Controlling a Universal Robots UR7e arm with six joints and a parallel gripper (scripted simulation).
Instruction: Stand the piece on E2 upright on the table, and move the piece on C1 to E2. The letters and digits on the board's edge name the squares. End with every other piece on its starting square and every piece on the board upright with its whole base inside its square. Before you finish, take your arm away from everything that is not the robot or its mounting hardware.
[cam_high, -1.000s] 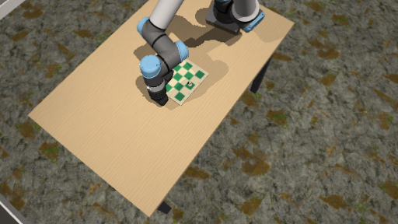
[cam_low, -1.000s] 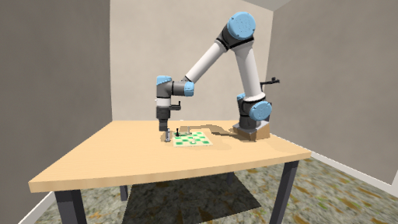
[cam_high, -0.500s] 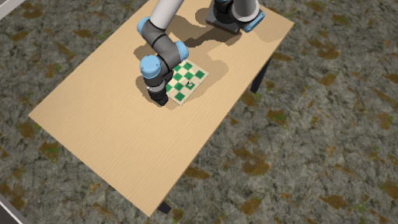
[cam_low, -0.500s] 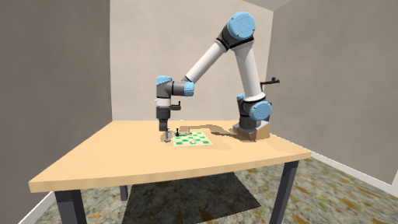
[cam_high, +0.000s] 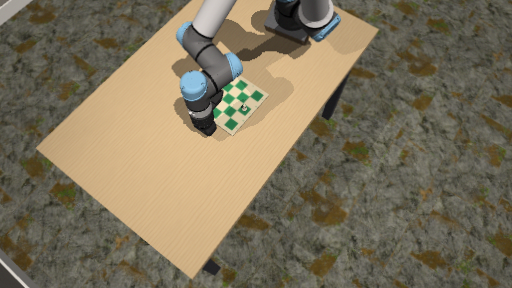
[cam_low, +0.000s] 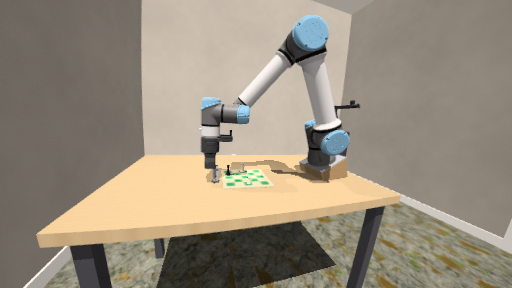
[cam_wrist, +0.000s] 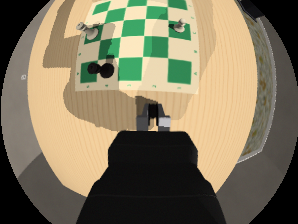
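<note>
My hand is 10 mm above the small black piece. The rest, counted from my hand: chessboard 140 mm behind, 40 mm to the right, 20 mm below; then small pale piece 140 mm behind, 30 mm to the left, 10 mm below.
</note>
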